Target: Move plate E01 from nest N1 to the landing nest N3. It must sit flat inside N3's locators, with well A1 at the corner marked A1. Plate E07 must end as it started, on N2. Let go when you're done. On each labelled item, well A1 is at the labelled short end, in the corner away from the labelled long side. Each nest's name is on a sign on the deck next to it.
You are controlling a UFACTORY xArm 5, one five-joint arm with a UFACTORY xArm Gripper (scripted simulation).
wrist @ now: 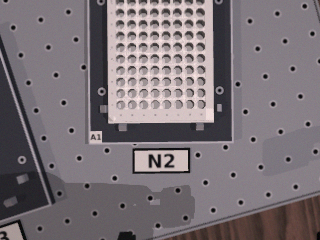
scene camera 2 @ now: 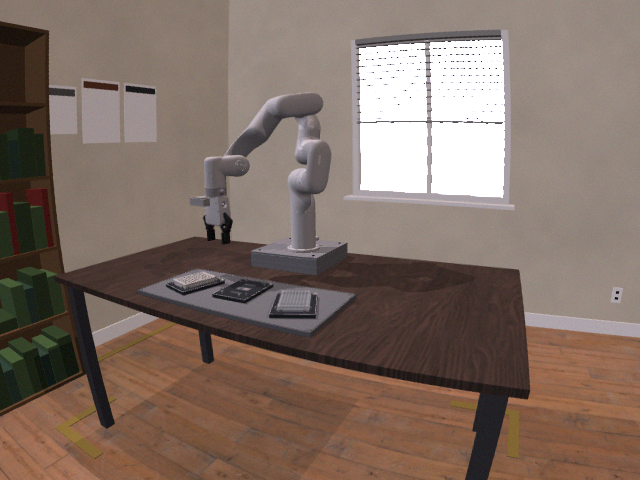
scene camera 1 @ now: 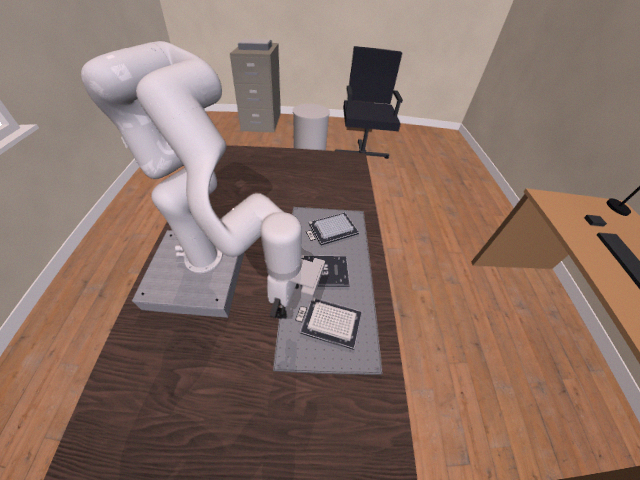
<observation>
I see my gripper (scene camera 2: 218, 242).
My gripper is seen too in scene camera 1 (scene camera 1: 287, 300).
</observation>
